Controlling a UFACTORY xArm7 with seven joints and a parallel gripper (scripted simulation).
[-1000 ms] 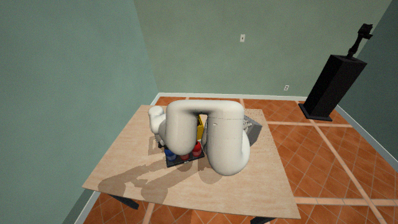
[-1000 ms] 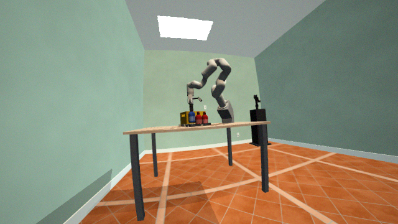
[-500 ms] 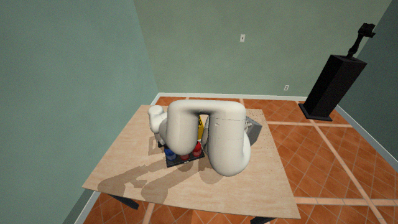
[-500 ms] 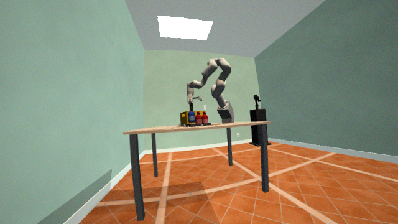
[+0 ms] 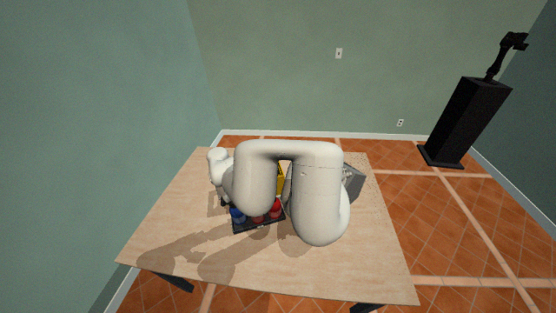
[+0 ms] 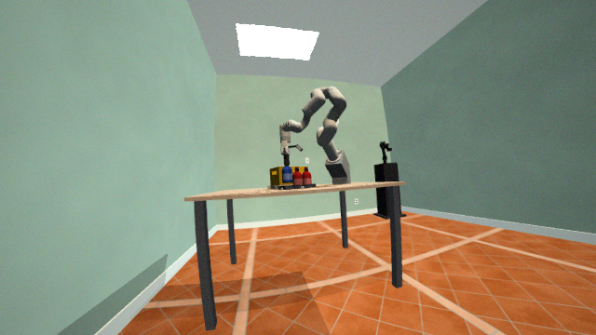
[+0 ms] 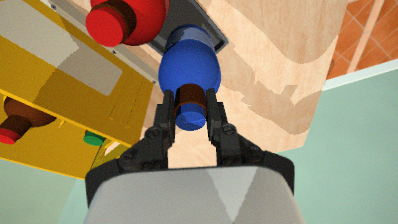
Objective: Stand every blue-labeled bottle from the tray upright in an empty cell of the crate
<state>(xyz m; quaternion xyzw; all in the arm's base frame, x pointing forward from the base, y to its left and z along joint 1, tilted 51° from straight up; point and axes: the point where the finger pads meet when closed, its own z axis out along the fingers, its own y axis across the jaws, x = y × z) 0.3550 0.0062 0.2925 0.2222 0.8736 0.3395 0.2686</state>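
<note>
The blue-labeled bottle is 7 cm below my hand. The rest, counted from my hand: yellow crate 2 cm behind, 24 cm to the right, 11 cm below; then dark tray 7 cm behind, 4 cm to the right, 18 cm below.
</note>
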